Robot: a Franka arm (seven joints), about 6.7 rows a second.
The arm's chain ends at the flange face. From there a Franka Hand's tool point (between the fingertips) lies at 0.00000 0.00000 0.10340 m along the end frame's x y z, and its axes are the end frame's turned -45 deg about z.
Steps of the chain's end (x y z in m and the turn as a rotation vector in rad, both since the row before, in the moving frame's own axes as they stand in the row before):
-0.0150, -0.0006, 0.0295, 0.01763, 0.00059, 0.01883
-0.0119, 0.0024, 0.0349, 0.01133, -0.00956, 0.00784
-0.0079, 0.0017, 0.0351, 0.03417, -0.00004, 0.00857
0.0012, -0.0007, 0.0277, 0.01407, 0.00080, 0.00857
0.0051, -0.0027, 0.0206, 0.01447, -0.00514, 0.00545
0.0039, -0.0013, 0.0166, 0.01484, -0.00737, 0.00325
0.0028, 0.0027, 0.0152, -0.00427, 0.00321, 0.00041
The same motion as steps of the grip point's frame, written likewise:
-0.0088, -0.0123, 0.0295, 0.01205, 0.01288, 0.01883
-0.0100, -0.0082, 0.0349, 0.01477, 0.00125, 0.00784
-0.0043, -0.0069, 0.0350, 0.02419, 0.02413, 0.00857
0.0024, -0.0006, 0.0277, 0.00938, 0.01051, 0.00857
0.0062, 0.0003, 0.0206, 0.01387, 0.00660, 0.00545
0.0042, 0.0002, 0.0166, 0.01570, 0.00528, 0.00325
0.0000, 0.0044, 0.0152, -0.00529, -0.00075, 0.00041

